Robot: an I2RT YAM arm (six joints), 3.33 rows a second.
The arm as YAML. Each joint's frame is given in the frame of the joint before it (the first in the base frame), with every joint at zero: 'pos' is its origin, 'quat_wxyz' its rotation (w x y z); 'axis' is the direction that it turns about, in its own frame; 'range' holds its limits. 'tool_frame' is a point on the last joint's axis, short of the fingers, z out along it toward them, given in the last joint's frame.
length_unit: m
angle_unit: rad
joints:
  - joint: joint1
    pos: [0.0, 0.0, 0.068]
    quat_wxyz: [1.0, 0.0, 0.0, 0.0]
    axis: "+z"
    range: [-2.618, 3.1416]
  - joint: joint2
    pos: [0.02, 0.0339, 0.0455]
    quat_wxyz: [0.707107, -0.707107, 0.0, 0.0]
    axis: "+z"
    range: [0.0, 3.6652]
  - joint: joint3
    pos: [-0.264, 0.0, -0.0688]
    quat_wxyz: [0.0, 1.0, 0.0, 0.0]
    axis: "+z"
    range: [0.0, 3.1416]
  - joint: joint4
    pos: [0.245, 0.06, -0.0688]
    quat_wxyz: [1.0, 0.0, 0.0, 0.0]
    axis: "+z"
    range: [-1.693, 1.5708]
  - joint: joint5
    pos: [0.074, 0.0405, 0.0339]
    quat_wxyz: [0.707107, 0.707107, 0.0, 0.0]
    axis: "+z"
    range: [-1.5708, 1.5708]
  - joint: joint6
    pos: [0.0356, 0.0, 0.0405]
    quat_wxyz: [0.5, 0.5, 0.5, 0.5]
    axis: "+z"
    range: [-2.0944, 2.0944]
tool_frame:
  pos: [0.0, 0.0, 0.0]
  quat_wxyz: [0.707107, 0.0, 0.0, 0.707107]
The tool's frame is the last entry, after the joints.
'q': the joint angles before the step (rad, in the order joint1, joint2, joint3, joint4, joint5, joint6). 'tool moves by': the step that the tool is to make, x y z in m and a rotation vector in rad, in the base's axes. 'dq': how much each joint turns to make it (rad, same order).
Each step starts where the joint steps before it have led.
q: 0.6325 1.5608 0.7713 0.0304 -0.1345 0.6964
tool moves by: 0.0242 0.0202 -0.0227 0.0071 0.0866 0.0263
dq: -0.0003 0.1756 0.1063 0.0071 -0.0591 0.0215
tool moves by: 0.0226 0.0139 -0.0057 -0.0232 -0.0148 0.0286
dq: -0.0061 0.1033 0.1077 -0.0149 -0.0033 -0.0450
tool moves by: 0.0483 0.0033 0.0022 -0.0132 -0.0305 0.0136
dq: -0.0651 0.1313 0.1945 -0.0619 -0.0324 -0.0788
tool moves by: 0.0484 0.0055 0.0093 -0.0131 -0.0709 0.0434
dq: -0.0485 0.1265 0.2253 -0.0692 -0.0284 -0.1025
